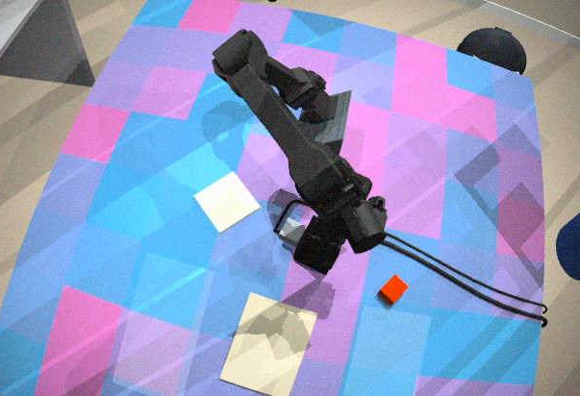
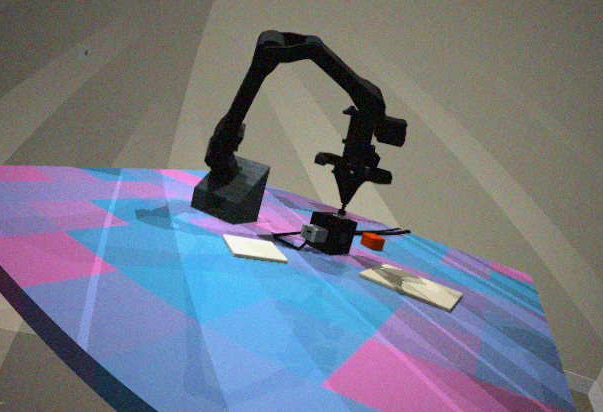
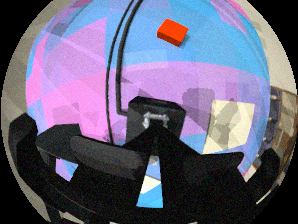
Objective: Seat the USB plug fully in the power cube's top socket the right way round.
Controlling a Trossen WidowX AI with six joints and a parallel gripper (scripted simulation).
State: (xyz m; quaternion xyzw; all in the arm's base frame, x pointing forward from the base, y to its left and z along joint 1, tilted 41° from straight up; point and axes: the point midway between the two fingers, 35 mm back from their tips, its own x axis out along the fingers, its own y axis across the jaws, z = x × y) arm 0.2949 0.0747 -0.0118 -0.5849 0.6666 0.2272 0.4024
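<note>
Right now my gripper tip is 2 cm above the usb plug. The rest, counted from my gripper tip: cream board (22 cm ahead, 10 cm below, 8 cm to the right); then orange block (15 cm to the left, 9 cm below, 5 cm ahead); then usb socket (4 cm below).
</note>
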